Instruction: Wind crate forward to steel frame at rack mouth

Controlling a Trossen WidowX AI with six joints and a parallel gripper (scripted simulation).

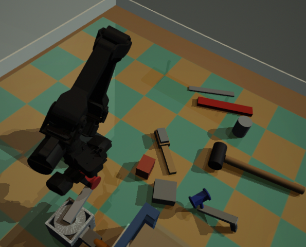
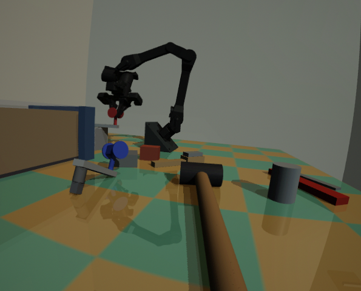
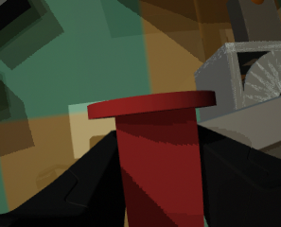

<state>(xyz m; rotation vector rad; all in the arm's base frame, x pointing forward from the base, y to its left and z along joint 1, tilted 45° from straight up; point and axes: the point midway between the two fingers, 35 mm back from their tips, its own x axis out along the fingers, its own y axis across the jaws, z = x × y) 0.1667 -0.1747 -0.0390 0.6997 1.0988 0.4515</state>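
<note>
Now: the red-knobbed winch handle 10 mm behind my gripper tip, 40 mm to the right of it and 30 mm below it. The rest, counted from my gripper tip: red cylindrical grip 20 mm behind; then grey block 160 mm ahead, 150 mm to the left, 120 mm below; then boxy winch 10 mm behind, 110 mm to the right, 100 mm below.
</note>
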